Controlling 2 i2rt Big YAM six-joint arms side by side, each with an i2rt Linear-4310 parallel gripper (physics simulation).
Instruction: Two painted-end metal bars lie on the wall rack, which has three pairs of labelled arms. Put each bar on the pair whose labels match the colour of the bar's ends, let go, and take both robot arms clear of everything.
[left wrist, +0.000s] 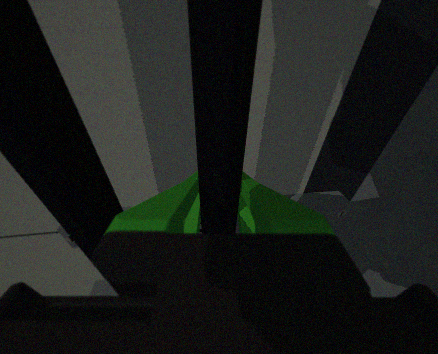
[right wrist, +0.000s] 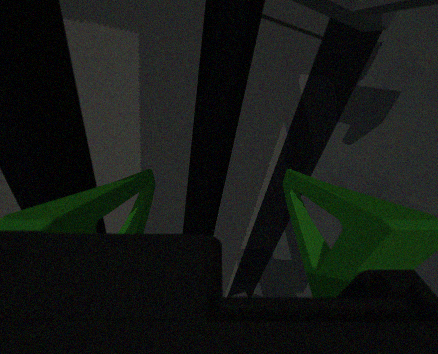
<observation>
The left gripper shows in the left wrist view (219, 176); in the right wrist view it is out of frame. The right gripper shows in the right wrist view (219, 176); in the left wrist view it is out of frame. A red-ended bar shows in the left wrist view (223, 48) and in the right wrist view (228, 41). A blue-ended bar shows in the left wrist view (54, 155) and in the right wrist view (52, 159).
</observation>
